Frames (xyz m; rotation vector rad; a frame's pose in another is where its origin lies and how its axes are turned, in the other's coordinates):
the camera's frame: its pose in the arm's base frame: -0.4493 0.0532 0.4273 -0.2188 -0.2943 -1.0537
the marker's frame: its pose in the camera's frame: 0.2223 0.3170 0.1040 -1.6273 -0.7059 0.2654
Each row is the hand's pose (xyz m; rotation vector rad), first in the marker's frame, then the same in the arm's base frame.
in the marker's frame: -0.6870 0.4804 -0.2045 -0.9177 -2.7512 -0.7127
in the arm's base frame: -0.6479 -0.1675 -0.0234 1.2707 1.4657 -1.7244
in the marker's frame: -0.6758 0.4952 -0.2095 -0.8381 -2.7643 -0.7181
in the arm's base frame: -0.6374 -0.1829 -0.0281 1.2700 1.5177 -1.7530
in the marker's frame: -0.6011 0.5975 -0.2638 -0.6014 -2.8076 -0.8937
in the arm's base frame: -0.5771 -0.3041 -0.0542 1.1656 1.7574 -1.7431
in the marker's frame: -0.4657 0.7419 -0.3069 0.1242 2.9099 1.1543
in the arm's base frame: -0.4504 -0.4578 -0.0909 0.8256 2.1435 -1.7664
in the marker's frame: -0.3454 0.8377 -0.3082 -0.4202 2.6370 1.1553
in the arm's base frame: -0.3274 -0.5476 -0.1124 0.2958 2.4558 -1.8416
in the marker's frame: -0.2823 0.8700 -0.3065 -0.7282 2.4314 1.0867
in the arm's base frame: -0.2659 -0.5829 -0.1102 0.0922 -2.4791 1.8119
